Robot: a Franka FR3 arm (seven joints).
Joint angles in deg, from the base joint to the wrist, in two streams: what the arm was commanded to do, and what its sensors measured. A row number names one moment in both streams.
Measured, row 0: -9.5 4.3 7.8 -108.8 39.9 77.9 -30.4
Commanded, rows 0 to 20: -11.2 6.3 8.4 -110.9 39.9 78.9 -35.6; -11.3 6.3 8.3 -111.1 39.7 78.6 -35.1; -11.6 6.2 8.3 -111.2 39.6 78.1 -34.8; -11.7 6.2 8.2 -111.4 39.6 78.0 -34.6; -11.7 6.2 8.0 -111.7 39.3 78.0 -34.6; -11.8 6.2 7.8 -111.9 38.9 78.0 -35.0; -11.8 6.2 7.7 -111.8 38.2 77.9 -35.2; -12.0 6.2 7.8 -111.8 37.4 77.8 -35.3; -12.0 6.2 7.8 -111.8 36.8 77.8 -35.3; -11.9 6.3 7.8 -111.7 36.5 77.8 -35.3; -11.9 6.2 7.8 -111.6 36.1 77.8 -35.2; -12.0 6.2 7.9 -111.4 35.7 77.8 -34.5; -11.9 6.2 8.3 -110.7 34.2 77.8 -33.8; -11.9 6.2 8.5 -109.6 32.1 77.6 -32.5; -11.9 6.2 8.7 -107.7 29.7 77.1 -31.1; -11.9 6.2 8.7 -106.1 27.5 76.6 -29.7; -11.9 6.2 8.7 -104.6 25.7 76.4 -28.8; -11.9 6.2 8.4 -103.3 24.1 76.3 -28.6; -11.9 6.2 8.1 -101.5 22.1 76.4 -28.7; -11.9 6.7 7.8 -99.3 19.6 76.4 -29.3; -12.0 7.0 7.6 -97.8 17.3 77.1 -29.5
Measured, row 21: -11.1 6.3 7.4 -102.5 22.3 77.8 -30.0
